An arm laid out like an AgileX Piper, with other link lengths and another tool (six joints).
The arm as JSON. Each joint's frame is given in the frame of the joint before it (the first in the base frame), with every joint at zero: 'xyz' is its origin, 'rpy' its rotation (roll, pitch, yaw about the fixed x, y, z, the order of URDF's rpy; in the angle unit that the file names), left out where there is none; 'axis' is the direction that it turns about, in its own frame. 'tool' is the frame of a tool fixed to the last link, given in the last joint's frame.
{
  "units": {
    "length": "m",
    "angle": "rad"
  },
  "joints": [
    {
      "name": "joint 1",
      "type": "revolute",
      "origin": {
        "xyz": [
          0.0,
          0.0,
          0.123
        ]
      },
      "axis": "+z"
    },
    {
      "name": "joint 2",
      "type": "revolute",
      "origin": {
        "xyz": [
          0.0,
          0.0,
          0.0
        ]
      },
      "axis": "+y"
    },
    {
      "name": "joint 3",
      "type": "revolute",
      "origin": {
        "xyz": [
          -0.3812,
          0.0,
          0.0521
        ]
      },
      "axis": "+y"
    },
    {
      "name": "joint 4",
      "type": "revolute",
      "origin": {
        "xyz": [
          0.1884,
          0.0,
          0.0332
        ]
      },
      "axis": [
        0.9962,
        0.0,
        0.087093
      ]
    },
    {
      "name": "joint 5",
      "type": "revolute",
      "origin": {
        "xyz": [
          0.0,
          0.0,
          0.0
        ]
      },
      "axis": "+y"
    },
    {
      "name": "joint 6",
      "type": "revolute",
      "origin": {
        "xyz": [
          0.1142,
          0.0,
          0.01
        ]
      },
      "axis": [
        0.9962,
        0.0,
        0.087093
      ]
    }
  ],
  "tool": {
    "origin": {
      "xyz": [
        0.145,
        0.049,
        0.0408
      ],
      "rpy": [
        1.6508,
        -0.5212,
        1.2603
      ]
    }
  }
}
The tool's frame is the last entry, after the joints.
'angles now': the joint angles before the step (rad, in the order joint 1, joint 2, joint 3, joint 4, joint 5, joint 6). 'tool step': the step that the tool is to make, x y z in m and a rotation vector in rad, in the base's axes. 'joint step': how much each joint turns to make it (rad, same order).
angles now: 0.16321 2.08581 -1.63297 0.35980 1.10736 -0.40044
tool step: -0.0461 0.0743 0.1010 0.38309 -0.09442 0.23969
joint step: 0.00012 -0.07829 0.00742 0.41402 0.11344 -0.36508
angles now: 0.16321 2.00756 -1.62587 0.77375 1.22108 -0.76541
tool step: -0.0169 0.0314 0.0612 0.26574 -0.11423 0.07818
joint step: -0.00010 -0.03478 0.07774 0.29962 0.00007 -0.26467
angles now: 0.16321 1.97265 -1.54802 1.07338 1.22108 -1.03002
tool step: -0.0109 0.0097 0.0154 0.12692 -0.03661 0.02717
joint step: 0.00247 -0.00415 0.10057 0.16270 0.00009 -0.17826
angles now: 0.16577 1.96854 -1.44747 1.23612 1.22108 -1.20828
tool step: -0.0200 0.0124 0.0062 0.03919 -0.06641 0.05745
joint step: 0.03344 -0.01381 0.04541 0.05328 0.00007 -0.11621
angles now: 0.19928 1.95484 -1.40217 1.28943 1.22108 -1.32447
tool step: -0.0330 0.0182 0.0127 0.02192 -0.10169 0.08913
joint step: 0.06238 -0.03437 0.01356 0.01803 0.00002 -0.09193
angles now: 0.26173 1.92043 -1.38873 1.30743 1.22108 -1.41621
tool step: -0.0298 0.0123 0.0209 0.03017 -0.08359 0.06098
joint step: 0.05156 -0.04789 0.00004 0.01632 0.00010 -0.04496
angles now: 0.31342 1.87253 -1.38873 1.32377 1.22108 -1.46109
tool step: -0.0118 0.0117 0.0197 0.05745 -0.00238 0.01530
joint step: 0.03561 -0.01424 0.00003 0.05977 0.00007 -0.00735
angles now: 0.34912 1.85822 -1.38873 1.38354 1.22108 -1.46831
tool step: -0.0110 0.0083 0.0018 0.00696 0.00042 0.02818
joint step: 0.03049 0.00016 -0.00011 0.00783 -0.00006 -0.00230
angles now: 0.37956 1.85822 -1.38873 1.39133 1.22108 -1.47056
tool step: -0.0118 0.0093 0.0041 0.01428 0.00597 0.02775
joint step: 0.03404 0.00009 -0.00023 0.01666 -0.00004 0.00014
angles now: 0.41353 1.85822 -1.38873 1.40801 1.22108 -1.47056
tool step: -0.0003 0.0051 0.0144 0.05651 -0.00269 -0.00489
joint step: 0.01170 0.00005 0.00011 0.06249 0.00007 -0.02752
